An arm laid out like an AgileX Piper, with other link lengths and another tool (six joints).
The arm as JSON. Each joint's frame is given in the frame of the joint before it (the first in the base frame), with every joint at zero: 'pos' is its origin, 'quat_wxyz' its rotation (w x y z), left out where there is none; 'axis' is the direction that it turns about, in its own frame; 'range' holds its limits. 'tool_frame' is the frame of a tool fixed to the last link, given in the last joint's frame.
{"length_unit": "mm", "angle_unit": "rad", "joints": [
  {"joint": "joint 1", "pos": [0.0, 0.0, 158.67], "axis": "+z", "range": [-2.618, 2.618]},
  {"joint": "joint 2", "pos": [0.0, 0.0, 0.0], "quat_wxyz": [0.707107, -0.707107, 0.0, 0.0], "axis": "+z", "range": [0.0, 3.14]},
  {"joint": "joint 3", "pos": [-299.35, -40.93, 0.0], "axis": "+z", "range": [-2.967, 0.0]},
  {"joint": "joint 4", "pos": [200.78, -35.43, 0.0], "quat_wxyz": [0.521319, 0.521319, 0.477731, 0.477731], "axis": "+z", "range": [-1.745, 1.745]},
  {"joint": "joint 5", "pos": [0.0, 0.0, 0.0], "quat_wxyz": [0.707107, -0.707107, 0.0, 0.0], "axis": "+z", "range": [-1.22, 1.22]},
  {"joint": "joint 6", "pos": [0.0, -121.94, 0.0], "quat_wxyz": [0.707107, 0.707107, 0.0, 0.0], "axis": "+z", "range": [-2.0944, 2.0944]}
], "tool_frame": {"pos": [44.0, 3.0, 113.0], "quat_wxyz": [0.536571, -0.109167, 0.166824, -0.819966]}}
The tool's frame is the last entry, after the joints.
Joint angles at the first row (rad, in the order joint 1, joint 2, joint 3, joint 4, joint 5, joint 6):
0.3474 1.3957 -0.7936 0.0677 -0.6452 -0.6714
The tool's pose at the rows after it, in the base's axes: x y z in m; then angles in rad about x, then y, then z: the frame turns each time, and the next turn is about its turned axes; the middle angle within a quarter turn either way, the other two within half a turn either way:
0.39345 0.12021 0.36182 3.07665 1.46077 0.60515
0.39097 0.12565 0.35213 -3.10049 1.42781 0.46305
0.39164 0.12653 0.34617 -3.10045 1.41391 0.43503
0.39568 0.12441 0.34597 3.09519 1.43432 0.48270
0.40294 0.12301 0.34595 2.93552 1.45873 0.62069
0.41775 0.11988 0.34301 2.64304 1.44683 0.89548
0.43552 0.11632 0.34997 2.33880 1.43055 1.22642
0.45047 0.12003 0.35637 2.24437 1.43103 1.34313
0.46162 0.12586 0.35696 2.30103 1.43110 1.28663
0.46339 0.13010 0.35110 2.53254 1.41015 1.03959
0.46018 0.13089 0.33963 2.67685 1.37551 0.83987
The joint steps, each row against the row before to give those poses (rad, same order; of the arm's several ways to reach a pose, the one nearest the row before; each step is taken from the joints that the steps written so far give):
0.0271 0.0000 0.0000 -0.0018 0.0303 -0.0034
0.0128 0.0000 0.0000 -0.0073 0.0432 -0.0152
-0.0001 0.0065 0.0000 -0.0094 0.0163 -0.0127
-0.0035 0.0143 0.0000 0.0019 -0.0193 -0.0463
0.0000 0.0289 -0.0022 0.0181 -0.0441 -0.0451
0.0000 0.0493 -0.0412 0.0570 -0.0046 -0.0661
0.0000 0.0493 -0.0718 0.0770 -0.0037 -0.0483
0.0000 0.0446 -0.0690 0.0214 0.0044 -0.0039
0.0000 0.0356 -0.0560 -0.0001 0.0264 0.0000
0.0000 0.0051 -0.0281 -0.0020 0.0663 -0.0020
0.0000 -0.0061 -0.0010 0.0008 0.0685 -0.0386

